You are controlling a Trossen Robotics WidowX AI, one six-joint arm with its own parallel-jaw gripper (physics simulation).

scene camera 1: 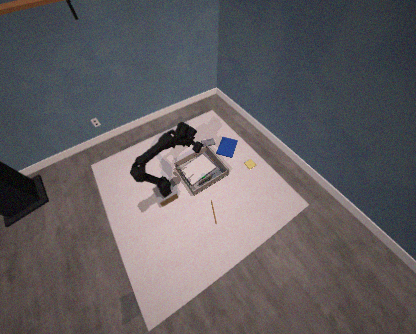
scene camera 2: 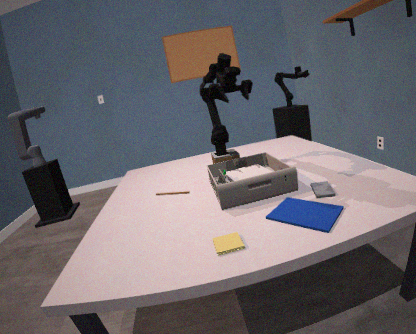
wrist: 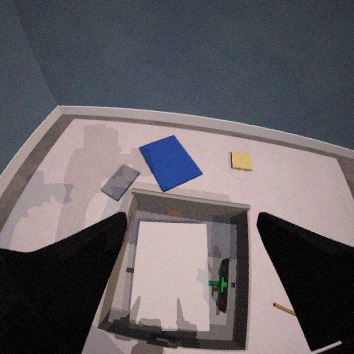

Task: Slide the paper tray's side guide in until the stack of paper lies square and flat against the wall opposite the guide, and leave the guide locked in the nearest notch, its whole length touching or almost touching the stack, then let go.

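Places are measured from the arm's base along level axes (x ahead, y left, z up), in metres.
Pixels of known places: gripper, fingertip midpoint: (scene camera 1: 198,141) (scene camera 2: 238,100) (wrist: 192,219); arm's base at its link origin: (scene camera 1: 166,192) (scene camera 2: 221,153).
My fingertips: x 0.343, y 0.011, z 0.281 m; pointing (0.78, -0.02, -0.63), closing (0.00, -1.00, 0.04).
Note:
For each thing: its top centre in the pictures, then the offset to it from my fingertips.
- grey paper tray at its top centre: (wrist: 182,263) (scene camera 2: 246,164) (scene camera 1: 201,165) dy -0.011, dx -0.007, dz -0.269 m
- dark side guide at its top centre: (wrist: 225,284) (scene camera 2: 223,171) (scene camera 1: 204,177) dy -0.102, dx -0.051, dz -0.283 m
- book at its top centre: (scene camera 2: 305,211) (wrist: 168,158) (scene camera 1: 227,146) dy +0.031, dx +0.339, dz -0.356 m
- grey block at its top centre: (wrist: 120,180) (scene camera 2: 322,188) dy +0.186, dx +0.243, dz -0.354 m
- yellow pad at its top centre: (scene camera 2: 227,241) (wrist: 241,159) (scene camera 1: 250,163) dy -0.237, dx +0.348, dz -0.353 m
- thin brown stick at its top centre: (wrist: 300,315) (scene camera 2: 172,192) (scene camera 1: 213,211) dy -0.331, dx -0.164, dz -0.357 m
The grey paper tray (scene camera 1: 212,184) (scene camera 2: 240,196) (wrist: 242,280) stands on the table. Its white paper stack (scene camera 1: 200,164) (scene camera 2: 250,172) (wrist: 172,275) lies inside, with a narrow strip of tray floor between it and the left wall in the wrist view. The dark side guide (wrist: 224,297) stands right of the stack, its green part (scene camera 1: 203,177) (scene camera 2: 224,172) (wrist: 223,284) reaching toward the paper; a gap shows between guide body and stack. Whether the guide sits in a notch cannot be told. My gripper (scene camera 2: 236,97) (wrist: 192,219) is open and empty, high above the tray, touching neither guide nor paper.
A blue folder or book (scene camera 1: 227,147) (scene camera 2: 306,214) (wrist: 171,163), a grey block (scene camera 2: 323,189) (wrist: 120,182) and a yellow pad (scene camera 1: 250,164) (scene camera 2: 229,243) (wrist: 241,161) lie beyond the tray. A thin brown stick (scene camera 1: 214,212) (scene camera 2: 172,193) (wrist: 284,309) lies at its side.

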